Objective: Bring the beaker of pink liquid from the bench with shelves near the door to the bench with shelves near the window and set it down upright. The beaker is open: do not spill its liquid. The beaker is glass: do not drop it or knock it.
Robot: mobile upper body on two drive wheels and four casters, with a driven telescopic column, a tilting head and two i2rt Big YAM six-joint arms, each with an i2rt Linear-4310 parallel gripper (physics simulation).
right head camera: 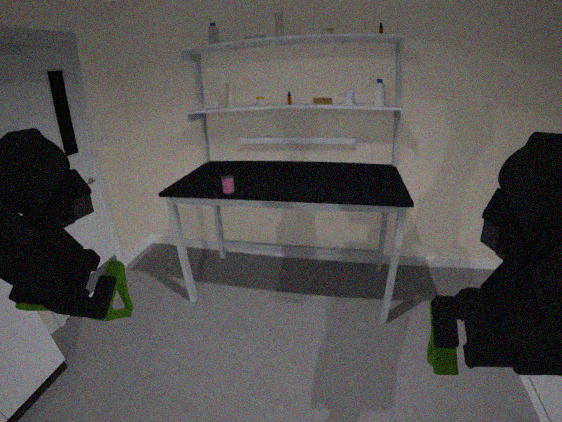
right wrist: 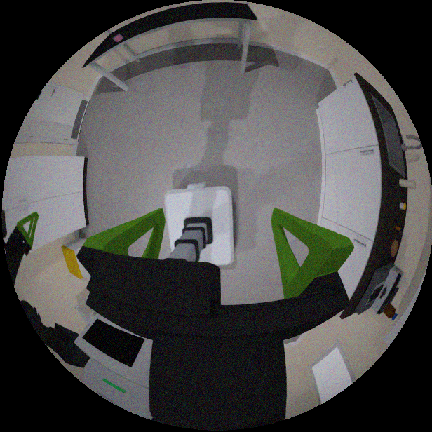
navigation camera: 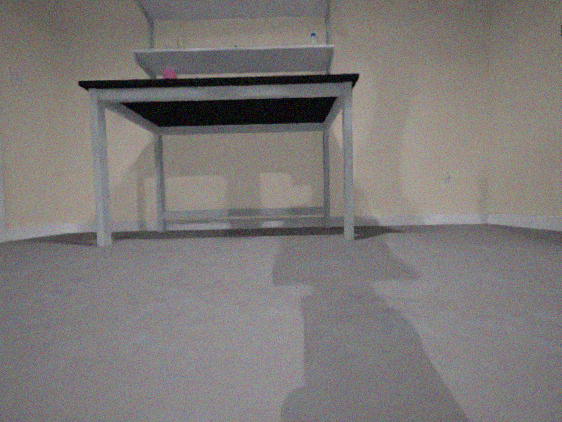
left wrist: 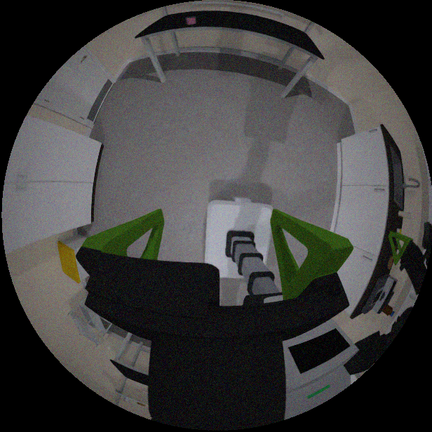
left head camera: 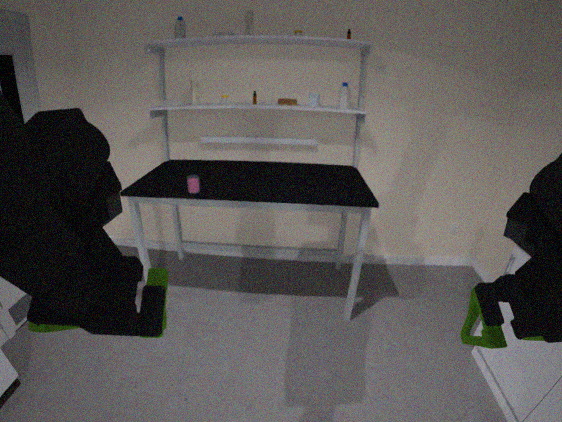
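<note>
The beaker of pink liquid (left head camera: 193,184) (right head camera: 228,185) (left wrist: 191,20) (right wrist: 117,38) (navigation camera: 170,74) stands upright near the front left of the black-topped bench with shelves (left head camera: 280,185) (right head camera: 320,185) (left wrist: 240,21) (right wrist: 185,15) (navigation camera: 225,81). A door shows left of this bench in the right head camera. My left gripper (left wrist: 216,214) is open and empty, low at the left of the head views, well short of the bench. My right gripper (right wrist: 217,214) is open and empty, low at the right of the head views, also far from the beaker. The bench near the window does not clearly show.
Bottles and small items stand on the two shelves (left head camera: 260,109) (right head camera: 295,108) above the bench. White cabinets (left wrist: 362,185) (right wrist: 350,165) with a dark top and sink stand at the right in the wrist views. Another white unit (left wrist: 50,180) (right wrist: 45,190) stands at the left.
</note>
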